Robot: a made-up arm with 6 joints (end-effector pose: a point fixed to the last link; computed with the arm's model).
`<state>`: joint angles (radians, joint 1 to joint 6).
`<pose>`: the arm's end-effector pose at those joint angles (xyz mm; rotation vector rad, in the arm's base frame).
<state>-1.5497 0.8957 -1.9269 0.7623 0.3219 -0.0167</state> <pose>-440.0 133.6 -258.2 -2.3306 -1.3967 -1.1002</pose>
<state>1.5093 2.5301 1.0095 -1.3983 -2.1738 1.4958</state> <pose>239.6 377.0 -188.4 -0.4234 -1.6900 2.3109</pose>
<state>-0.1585 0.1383 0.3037 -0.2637 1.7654 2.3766</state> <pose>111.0 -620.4 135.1 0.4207 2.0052 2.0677</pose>
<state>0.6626 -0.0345 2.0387 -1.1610 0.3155 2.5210</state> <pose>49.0 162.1 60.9 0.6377 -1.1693 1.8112</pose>
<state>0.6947 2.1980 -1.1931 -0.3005 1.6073 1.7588</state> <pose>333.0 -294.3 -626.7 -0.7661 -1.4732 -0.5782</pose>
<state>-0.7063 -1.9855 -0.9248 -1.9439 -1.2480 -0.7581</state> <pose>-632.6 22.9 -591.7 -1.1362 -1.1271 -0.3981</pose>
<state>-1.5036 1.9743 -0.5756 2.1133 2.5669 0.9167</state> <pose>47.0 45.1 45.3 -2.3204 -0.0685 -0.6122</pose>
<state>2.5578 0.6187 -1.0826 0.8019 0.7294 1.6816</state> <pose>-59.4 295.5 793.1 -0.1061 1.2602 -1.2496</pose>
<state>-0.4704 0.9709 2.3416 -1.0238 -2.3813 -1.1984</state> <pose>-615.7 565.5 543.6 1.2050 -0.2023 -1.0154</pose>
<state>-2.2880 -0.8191 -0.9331 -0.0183 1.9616 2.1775</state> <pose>-484.3 682.4 207.0 -1.5081 2.0404 -0.6937</pose>
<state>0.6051 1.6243 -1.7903 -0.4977 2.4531 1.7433</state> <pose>-146.5 -440.0 -509.1 -1.6209 -0.2270 -0.5392</pose>
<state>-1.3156 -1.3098 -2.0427 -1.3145 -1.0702 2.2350</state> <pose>-179.1 411.6 -22.5 1.9708 0.7488 -0.2023</pose>
